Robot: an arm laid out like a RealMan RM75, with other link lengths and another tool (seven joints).
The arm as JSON. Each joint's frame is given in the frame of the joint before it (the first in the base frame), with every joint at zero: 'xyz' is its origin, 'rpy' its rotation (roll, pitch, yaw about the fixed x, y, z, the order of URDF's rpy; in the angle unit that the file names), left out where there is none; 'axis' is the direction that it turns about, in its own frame. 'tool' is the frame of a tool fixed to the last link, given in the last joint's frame.
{
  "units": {
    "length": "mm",
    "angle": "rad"
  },
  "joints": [
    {
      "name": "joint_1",
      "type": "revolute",
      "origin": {
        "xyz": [
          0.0,
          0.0,
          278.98
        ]
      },
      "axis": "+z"
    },
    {
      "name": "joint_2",
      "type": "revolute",
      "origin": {
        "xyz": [
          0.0,
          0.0,
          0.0
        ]
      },
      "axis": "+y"
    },
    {
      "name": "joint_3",
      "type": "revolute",
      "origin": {
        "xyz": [
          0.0,
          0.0,
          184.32
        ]
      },
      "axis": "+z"
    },
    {
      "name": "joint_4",
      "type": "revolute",
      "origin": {
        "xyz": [
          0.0,
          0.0,
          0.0
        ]
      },
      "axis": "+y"
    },
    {
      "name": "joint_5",
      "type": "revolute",
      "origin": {
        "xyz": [
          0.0,
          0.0,
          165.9
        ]
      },
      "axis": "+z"
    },
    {
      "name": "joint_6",
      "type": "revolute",
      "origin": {
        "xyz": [
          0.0,
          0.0,
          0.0
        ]
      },
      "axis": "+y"
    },
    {
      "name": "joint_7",
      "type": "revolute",
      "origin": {
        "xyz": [
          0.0,
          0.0,
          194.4
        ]
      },
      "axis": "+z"
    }
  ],
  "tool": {
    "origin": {
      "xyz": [
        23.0,
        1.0,
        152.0
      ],
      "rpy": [
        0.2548,
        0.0,
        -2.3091
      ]
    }
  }
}
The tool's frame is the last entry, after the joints.
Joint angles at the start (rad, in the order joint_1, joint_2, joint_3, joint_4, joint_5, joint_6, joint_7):
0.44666, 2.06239, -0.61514, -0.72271, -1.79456, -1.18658, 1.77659
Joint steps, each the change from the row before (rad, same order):
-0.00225, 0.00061, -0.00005, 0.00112, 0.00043, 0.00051, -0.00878
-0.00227, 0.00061, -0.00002, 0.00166, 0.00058, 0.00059, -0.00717
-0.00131, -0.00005, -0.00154, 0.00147, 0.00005, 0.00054, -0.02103
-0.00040, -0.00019, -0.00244, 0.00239, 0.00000, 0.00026, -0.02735
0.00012, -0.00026, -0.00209, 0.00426, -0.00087, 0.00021, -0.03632
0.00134, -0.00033, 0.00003, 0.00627, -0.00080, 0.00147, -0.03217
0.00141, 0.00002, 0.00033, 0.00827, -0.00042, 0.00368, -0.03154
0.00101, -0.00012, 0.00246, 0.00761, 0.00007, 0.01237, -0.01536
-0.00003, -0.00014, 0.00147, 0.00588, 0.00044, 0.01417, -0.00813
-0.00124, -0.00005, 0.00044, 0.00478, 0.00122, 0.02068, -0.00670
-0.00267, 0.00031, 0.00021, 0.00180, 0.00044, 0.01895, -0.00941
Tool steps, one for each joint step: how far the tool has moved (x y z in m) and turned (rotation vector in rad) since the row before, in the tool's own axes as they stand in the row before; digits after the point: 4 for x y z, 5 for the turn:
-0.0001, 0.0011, -0.0007, -0.00146, -0.00064, -0.00584
-0.0002, 0.0012, -0.0007, -0.00150, -0.00013, -0.00373
-0.0002, 0.0012, -0.0005, -0.00177, -0.00579, -0.01874
-0.0007, 0.0012, -0.0002, -0.00139, -0.00913, -0.02462
-0.0011, 0.0016, -0.0002, -0.00187, -0.01220, -0.03191
-0.0007, 0.0016, 0.0000, -0.00165, -0.00904, -0.02643
-0.0007, 0.0022, 0.0000, -0.00277, -0.00718, -0.02389
0.0023, 0.0037, -0.0007, -0.00813, 0.00594, -0.00995
0.0028, 0.0040, -0.0011, -0.00983, 0.00899, -0.00456
0.0045, 0.0056, -0.0017, -0.01453, 0.01419, -0.00480
0.0045, 0.0055, -0.0021, -0.01455, 0.01247, -0.00918

